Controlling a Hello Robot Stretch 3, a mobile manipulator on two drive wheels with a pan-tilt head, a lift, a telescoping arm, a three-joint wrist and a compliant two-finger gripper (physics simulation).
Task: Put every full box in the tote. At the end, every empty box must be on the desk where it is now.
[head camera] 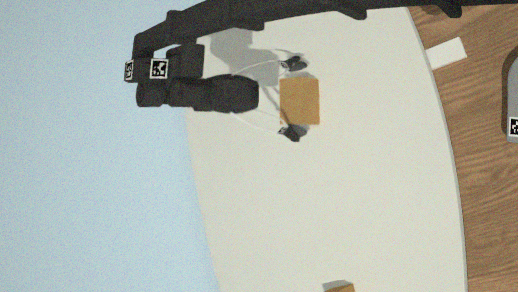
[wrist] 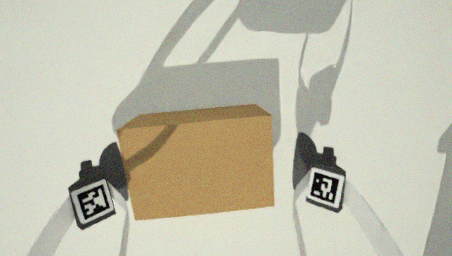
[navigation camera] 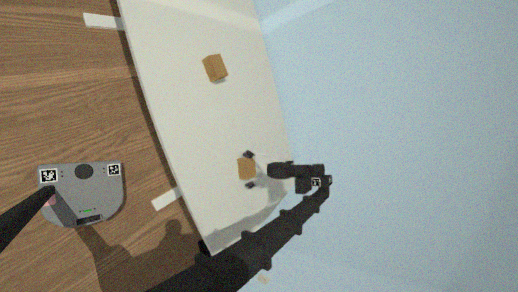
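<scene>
A closed-looking orange-brown box point(head camera: 306, 92) point(navigation camera: 244, 170) point(wrist: 210, 185) stands on the pale desk point(head camera: 310, 210) point(navigation camera: 175, 105) point(wrist: 50, 65). My gripper point(head camera: 294, 98) point(navigation camera: 249, 169) point(wrist: 210, 157) is open, with one finger on each side of this box. In the wrist view the left finger is at the box's left edge, and a gap shows between the box and the right finger. A second similar box point(head camera: 342, 288) point(navigation camera: 215, 67) stands farther along the desk. Whether either box is full or empty cannot be told. The tote does not show in these views.
The dark arm point(head camera: 220, 17) point(navigation camera: 250, 255) crosses above one end of the desk. The grey robot base point(navigation camera: 100, 192) stands on the wooden floor beside the desk's long edge. White strips point(head camera: 446, 53) point(navigation camera: 166, 199) lie near that edge. A pale blue surface lies beyond the desk's other side.
</scene>
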